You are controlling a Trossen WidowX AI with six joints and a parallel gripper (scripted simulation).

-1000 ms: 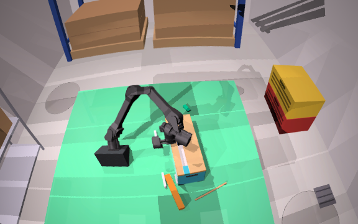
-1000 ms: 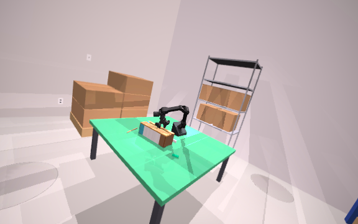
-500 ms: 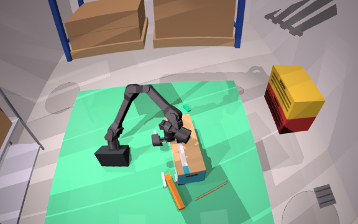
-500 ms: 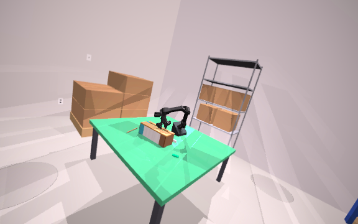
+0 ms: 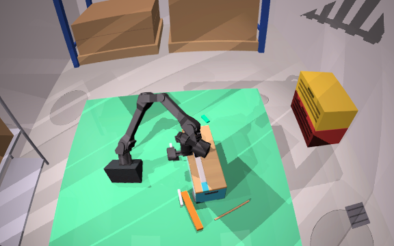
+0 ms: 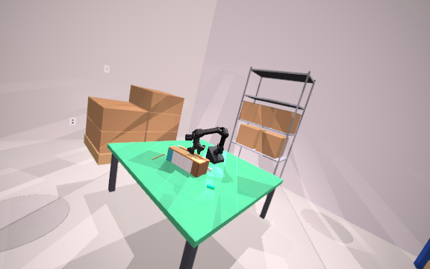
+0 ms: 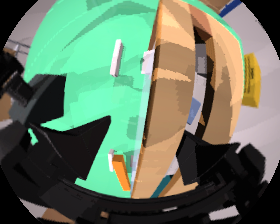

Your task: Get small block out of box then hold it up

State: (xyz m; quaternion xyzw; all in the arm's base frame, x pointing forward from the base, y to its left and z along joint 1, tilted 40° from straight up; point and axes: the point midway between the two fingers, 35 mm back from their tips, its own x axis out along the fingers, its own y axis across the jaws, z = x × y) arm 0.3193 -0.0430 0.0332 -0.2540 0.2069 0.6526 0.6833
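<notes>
The wooden box is 40 mm ahead of my gripper tip, 30 mm to the right of it and 30 mm below it. Also, from my gripper tip: small block: 60 mm ahead, 30 mm to the left; then thin wooden rod: 180 mm ahead, 300 mm to the right, 80 mm below; then orange bar: 20 mm behind, 270 mm to the right, 70 mm below.
</notes>
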